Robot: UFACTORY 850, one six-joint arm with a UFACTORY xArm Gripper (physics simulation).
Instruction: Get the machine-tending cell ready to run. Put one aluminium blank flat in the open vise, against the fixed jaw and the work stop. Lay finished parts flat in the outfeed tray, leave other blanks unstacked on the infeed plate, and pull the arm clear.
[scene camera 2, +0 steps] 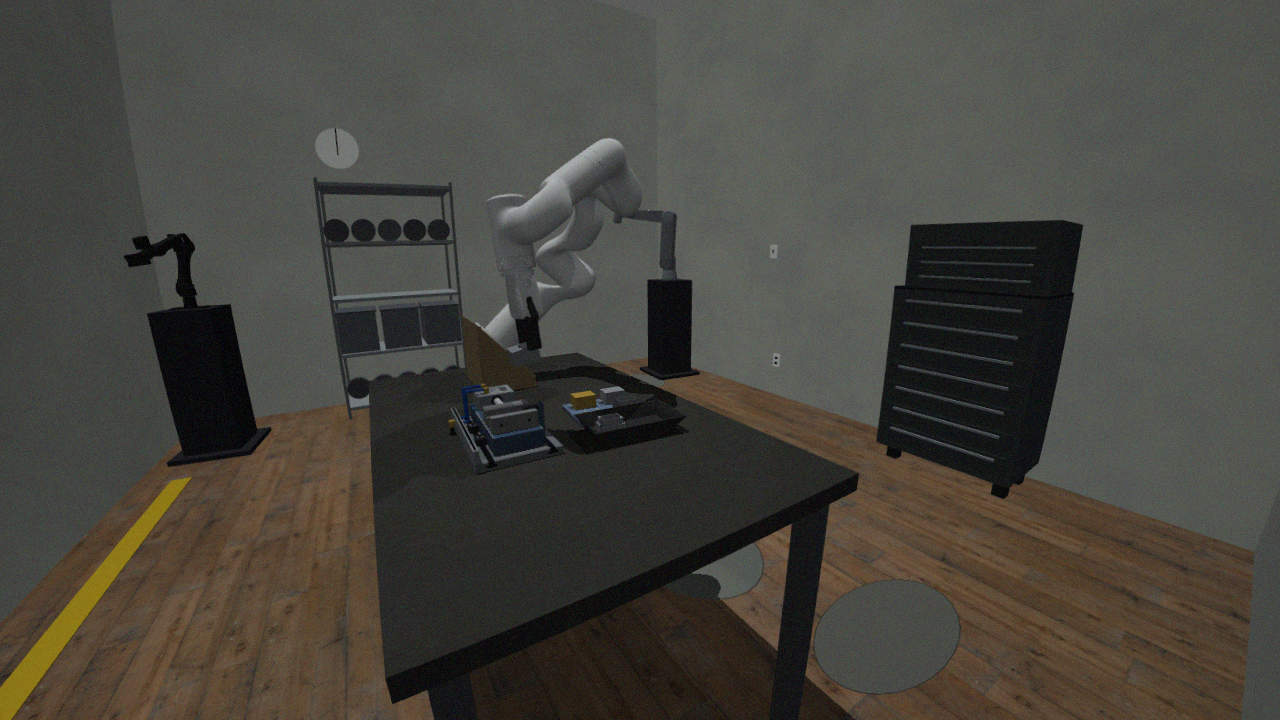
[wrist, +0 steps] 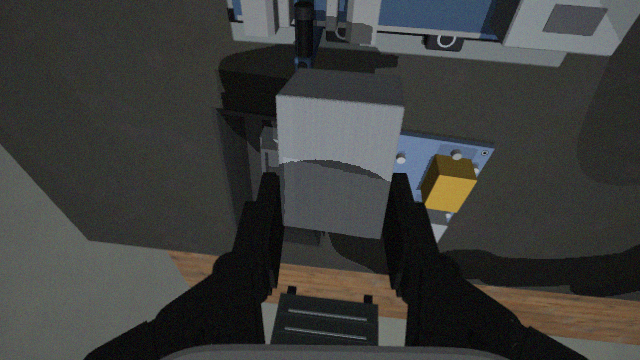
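My gripper (scene camera 2: 529, 345) (wrist: 333, 195) is shut on a grey aluminium blank (wrist: 340, 135), held above the table near the infeed plate and vise. The blank cannot be made out in the scene view. The blue and grey vise (scene camera 2: 516, 436) (wrist: 435, 17) stands on the table, partly cut off in the wrist view. The blue infeed plate (scene camera 2: 603, 407) (wrist: 412, 142) bears a yellow block (scene camera 2: 582, 399) (wrist: 450, 192) and a light grey blank (scene camera 2: 612, 392) (wrist: 439, 232). A grey part (scene camera 2: 610, 420) (wrist: 269, 145) lies in the dark outfeed tray (scene camera 2: 660, 424) (wrist: 234, 170), partly hidden by the held blank in the wrist view.
A tan, sloping panel (scene camera 2: 486, 360) stands on the table (scene camera 2: 572, 519) behind the vise, near the arm. A black handle (wrist: 304, 32) sticks out from the vise. The dark tool cabinet (scene camera 2: 971, 367) (wrist: 325, 322) stands on the floor away from the table.
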